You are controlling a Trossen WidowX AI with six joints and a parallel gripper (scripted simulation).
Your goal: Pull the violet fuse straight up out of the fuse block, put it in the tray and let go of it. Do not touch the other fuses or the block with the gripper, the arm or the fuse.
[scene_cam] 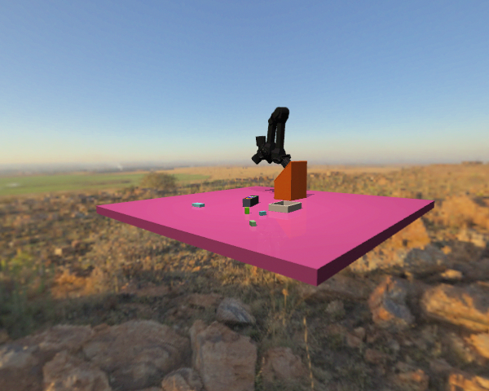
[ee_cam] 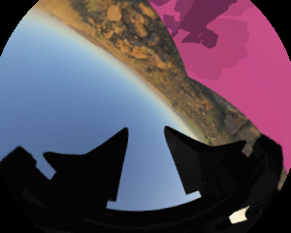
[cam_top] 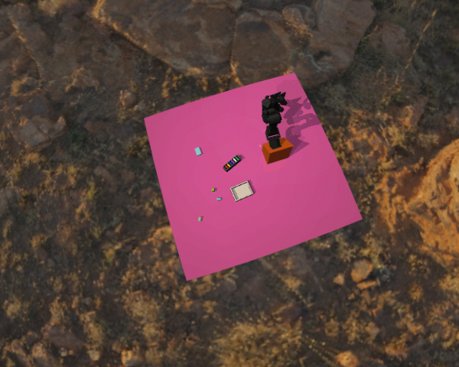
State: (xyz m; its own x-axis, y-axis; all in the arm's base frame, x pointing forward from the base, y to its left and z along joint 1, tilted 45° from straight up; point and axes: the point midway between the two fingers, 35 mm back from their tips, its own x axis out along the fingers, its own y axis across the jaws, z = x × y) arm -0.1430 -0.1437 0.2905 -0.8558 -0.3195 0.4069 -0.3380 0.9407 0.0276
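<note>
My gripper tip is now 470 mm short of the violet fuse, 280 mm to the right of it and 260 mm above it. The rest, counted from my gripper tip: beige tray 480 mm ahead, 500 mm to the left, 280 mm below.
</note>
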